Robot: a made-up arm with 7 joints.
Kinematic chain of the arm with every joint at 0, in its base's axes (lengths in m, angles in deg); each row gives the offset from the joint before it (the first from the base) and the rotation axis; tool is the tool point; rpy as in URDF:
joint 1: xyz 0 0 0.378 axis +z
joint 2: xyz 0 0 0 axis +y
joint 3: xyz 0 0 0.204 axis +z
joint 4: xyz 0.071 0 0 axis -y
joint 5: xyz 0.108 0 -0.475 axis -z
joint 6: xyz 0 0 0 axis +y
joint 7: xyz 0.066 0 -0.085 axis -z
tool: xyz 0 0 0 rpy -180 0 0
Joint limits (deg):
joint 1: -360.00..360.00
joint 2: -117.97..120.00
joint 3: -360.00..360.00
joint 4: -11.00..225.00
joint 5: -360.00..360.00
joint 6: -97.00..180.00
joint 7: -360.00..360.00
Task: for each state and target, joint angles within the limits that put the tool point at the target. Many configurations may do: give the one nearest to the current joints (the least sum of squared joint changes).
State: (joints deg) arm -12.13 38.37 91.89 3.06 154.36 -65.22 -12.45
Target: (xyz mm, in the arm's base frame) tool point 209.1 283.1 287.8
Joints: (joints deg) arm -46.58 38.26 95.52 37.14 152.96 -86.33 -12.45
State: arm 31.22 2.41 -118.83 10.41 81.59 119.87 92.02
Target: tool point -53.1 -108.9 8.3
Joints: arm 8.75 10.20 -121.62 -9.18 89.39 65.58 92.02
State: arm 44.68 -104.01 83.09 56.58 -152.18 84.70 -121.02
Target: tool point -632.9 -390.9 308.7
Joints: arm 82.35 -111.26 82.83 98.57 -155.20 86.44 -121.02
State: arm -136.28 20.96 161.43 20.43 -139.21 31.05 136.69
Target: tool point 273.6 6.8 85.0
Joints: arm -165.03 21.83 146.59 0.32 -144.60 16.67 136.69
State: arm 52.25 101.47 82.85 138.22 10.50 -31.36 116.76
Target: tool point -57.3 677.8 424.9
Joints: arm 55.33 86.78 94.84 106.43 11.00 -72.23 116.76
